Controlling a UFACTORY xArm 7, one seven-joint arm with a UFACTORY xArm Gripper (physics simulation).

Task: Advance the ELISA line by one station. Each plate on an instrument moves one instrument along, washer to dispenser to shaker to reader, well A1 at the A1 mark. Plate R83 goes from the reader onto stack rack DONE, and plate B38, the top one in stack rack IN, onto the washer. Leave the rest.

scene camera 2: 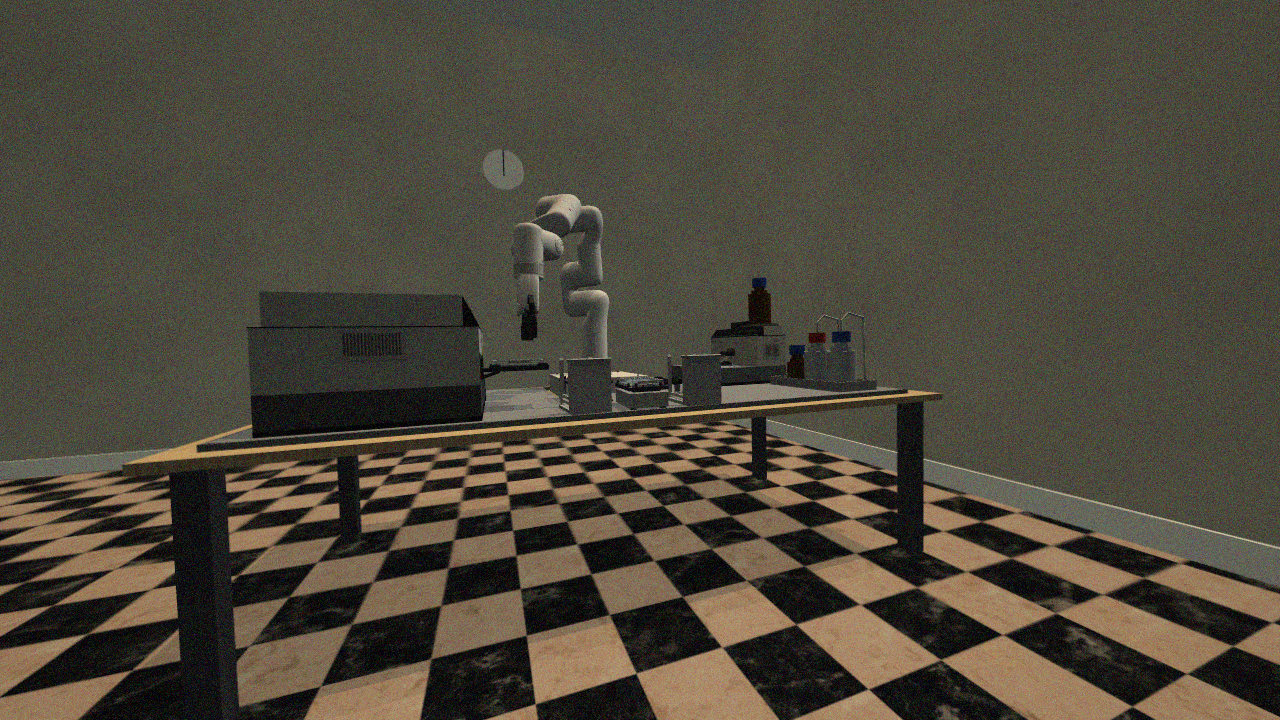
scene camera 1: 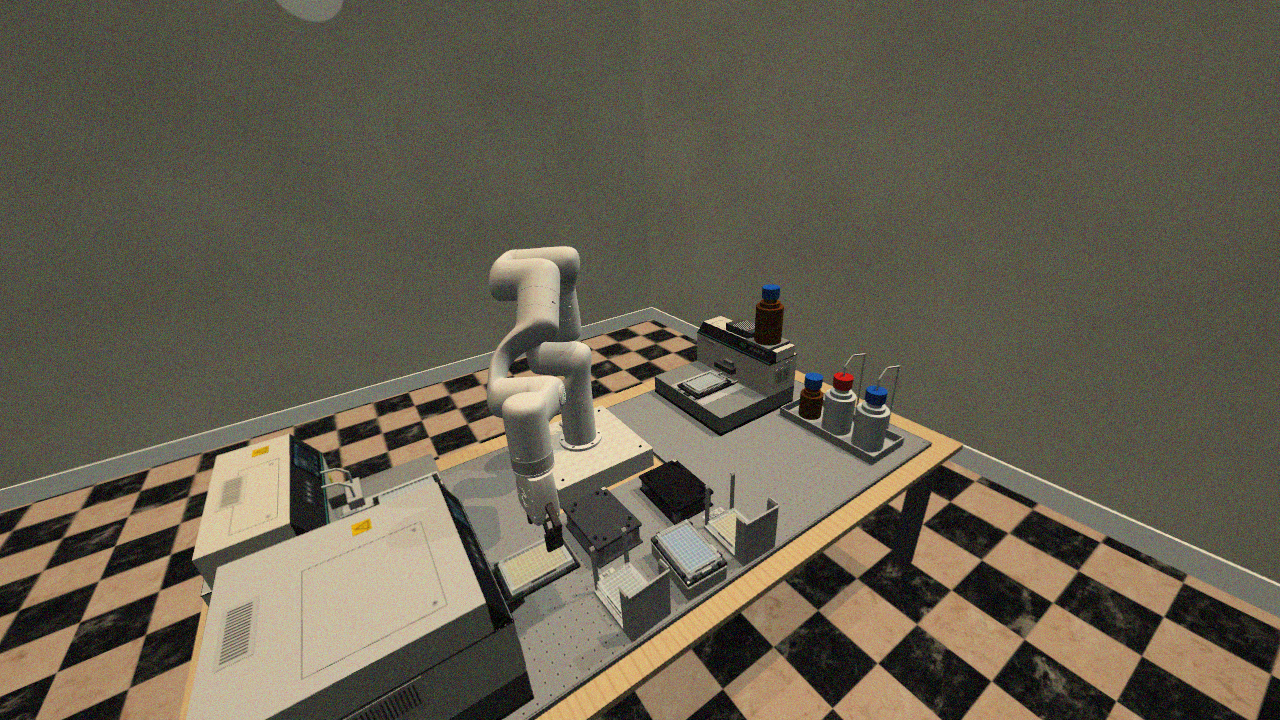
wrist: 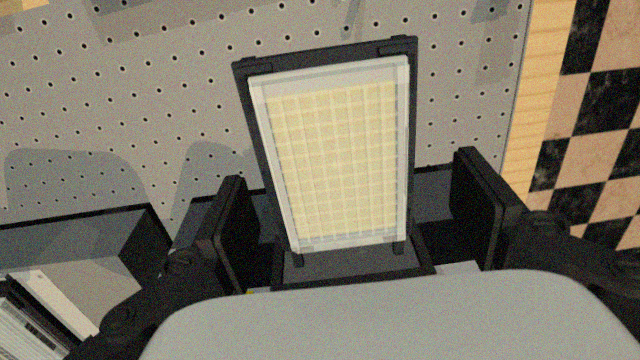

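Seen in the pictures: gripper, fingertip midpoint: (scene camera 2: 528, 339) (scene camera 1: 545, 534) (wrist: 349, 190); arm's base, origin of the base link: (scene camera 1: 580, 439).
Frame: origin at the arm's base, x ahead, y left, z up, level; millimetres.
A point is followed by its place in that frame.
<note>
A yellow-welled, clear-rimmed plate (scene camera 1: 535, 566) @[x 347, y -383, z 69 mm] (wrist: 340, 160) @[x 341, y -365, z 73 mm] lies on the black tray (wrist: 325, 54) @[x 352, y -308, z 59 mm] extending from the large front-left instrument (scene camera 1: 358, 608) @[x 339, y -658, z 218 mm] (scene camera 2: 366, 358) @[x 434, y -700, z 89 mm]. My gripper (scene camera 1: 553, 539) @[x 345, y -348, z 126 mm] (scene camera 2: 529, 336) @[x 345, y -348, z 126 mm] (wrist: 349, 190) @[x 345, y -348, z 126 mm] is open and empty, above this plate, with its fingers to either side of it in the wrist view. A blue-welled plate (scene camera 1: 687, 549) @[x 509, y -118, z 16 mm] sits on a low device between two stack racks. The nearer rack (scene camera 1: 646, 604) @[x 539, y -274, z 24 mm] (scene camera 2: 588, 385) @[x 539, y -272, z 13 mm] holds a whitish plate; the farther rack (scene camera 1: 758, 530) @[x 601, y 11, z 34 mm] (scene camera 2: 701, 379) @[x 601, y 13, z 13 mm] holds a pale yellow one. Another plate (scene camera 1: 707, 384) @[x 134, y 443, z 42 mm] sits on the back-right instrument (scene camera 1: 747, 358) @[x 214, y 554, z 121 mm]. Plate labels are unreadable.
A second white instrument (scene camera 1: 246, 501) @[x -80, y -733, z 218 mm] stands at the back left. A dark block with posts (scene camera 1: 602, 517) @[x 296, y -172, z 8 mm] and a black block (scene camera 1: 675, 489) @[x 353, y 24, z -6 mm] stand near the racks. A tray (scene camera 1: 836, 438) @[x 550, y 519, z -26 mm] holds bottles with bent tubes at the right. An amber bottle (scene camera 1: 768, 322) @[x 271, y 573, z 257 mm] (scene camera 2: 759, 304) @[x 280, y 578, z 253 mm] tops the back-right instrument.
</note>
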